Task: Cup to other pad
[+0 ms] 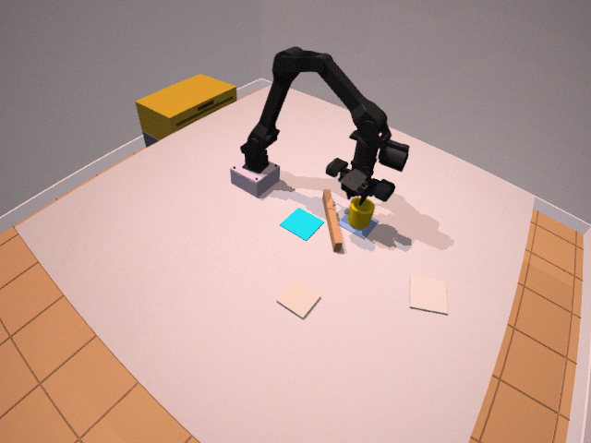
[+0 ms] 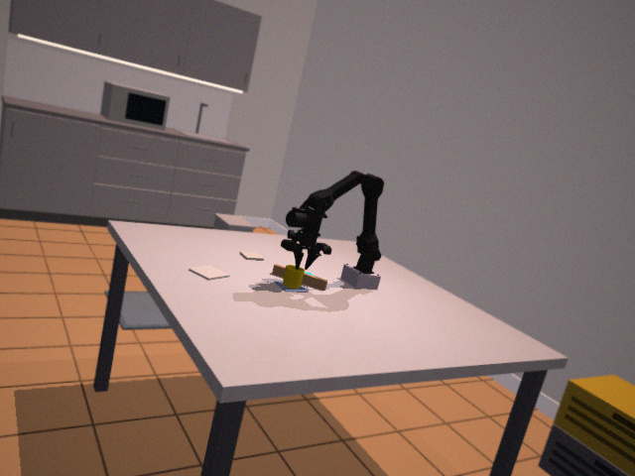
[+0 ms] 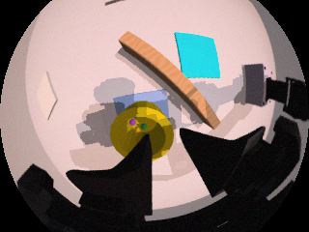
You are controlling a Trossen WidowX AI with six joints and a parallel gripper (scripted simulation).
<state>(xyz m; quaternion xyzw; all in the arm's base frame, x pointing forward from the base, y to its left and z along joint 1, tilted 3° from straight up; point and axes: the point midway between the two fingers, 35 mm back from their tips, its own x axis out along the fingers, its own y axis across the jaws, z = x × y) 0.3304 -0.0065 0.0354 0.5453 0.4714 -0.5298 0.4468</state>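
Now: gripper tip 30 mm above the yellow cup and 20 mm short of it. The rest, counted from my gripper tip: cyan pad 120 mm behind, 90 mm to the right, 80 mm below; wooden bar 60 mm below, 50 mm to the right, 40 mm behind.
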